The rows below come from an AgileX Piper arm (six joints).
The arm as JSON. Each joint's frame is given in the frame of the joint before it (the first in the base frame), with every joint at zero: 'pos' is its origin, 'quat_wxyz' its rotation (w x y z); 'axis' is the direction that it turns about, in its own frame. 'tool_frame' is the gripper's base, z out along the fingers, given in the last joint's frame.
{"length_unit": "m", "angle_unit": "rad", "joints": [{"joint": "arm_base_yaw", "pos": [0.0, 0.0, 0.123], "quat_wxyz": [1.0, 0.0, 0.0, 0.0], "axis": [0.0, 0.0, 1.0]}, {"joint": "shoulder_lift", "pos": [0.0, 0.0, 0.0], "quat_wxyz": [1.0, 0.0, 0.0, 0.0], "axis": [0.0, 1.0, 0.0]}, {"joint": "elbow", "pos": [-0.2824, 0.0, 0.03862], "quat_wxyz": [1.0, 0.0, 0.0, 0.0], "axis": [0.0, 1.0, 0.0]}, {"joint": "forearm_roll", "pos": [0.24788, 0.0, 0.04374], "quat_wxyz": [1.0, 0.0, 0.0, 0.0], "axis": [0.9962, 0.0, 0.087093]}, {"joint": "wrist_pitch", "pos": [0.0, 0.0, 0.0], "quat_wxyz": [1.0, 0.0, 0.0, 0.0], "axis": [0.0, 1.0, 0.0]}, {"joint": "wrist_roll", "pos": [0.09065, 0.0, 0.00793], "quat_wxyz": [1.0, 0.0, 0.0, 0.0], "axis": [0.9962, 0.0, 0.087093]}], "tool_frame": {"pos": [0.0, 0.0, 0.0], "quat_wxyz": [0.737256, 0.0, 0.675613, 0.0]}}
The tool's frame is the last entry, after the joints.
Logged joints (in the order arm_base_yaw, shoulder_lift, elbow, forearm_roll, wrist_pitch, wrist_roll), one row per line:
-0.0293 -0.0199 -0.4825 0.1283 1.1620 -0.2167
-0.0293 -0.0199 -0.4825 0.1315 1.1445 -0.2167
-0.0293 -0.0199 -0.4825 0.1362 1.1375 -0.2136
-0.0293 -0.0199 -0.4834 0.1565 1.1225 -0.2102
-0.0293 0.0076 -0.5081 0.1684 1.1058 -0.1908
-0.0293 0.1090 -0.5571 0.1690 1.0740 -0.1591
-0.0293 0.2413 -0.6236 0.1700 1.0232 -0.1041
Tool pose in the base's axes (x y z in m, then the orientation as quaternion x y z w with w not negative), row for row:
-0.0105 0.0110 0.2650 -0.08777 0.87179 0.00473 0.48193
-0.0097 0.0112 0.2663 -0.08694 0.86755 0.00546 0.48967
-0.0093 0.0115 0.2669 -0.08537 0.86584 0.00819 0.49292
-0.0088 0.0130 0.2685 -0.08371 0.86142 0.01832 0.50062
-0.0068 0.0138 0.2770 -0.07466 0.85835 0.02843 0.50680
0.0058 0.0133 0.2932 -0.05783 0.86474 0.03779 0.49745
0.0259 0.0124 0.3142 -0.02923 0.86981 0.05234 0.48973
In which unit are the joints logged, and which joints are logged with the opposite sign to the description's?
The joints are logged in radians. Opposite sign: none.
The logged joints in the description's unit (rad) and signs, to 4 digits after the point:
-0.0293 -0.0199 -0.4825 0.1283 1.1620 -0.2167
-0.0293 -0.0199 -0.4825 0.1315 1.1445 -0.2167
-0.0293 -0.0199 -0.4825 0.1362 1.1375 -0.2136
-0.0293 -0.0199 -0.4834 0.1565 1.1225 -0.2102
-0.0293 0.0076 -0.5081 0.1684 1.1058 -0.1908
-0.0293 0.1090 -0.5571 0.1690 1.0740 -0.1591
-0.0293 0.2413 -0.6236 0.1700 1.0232 -0.1041

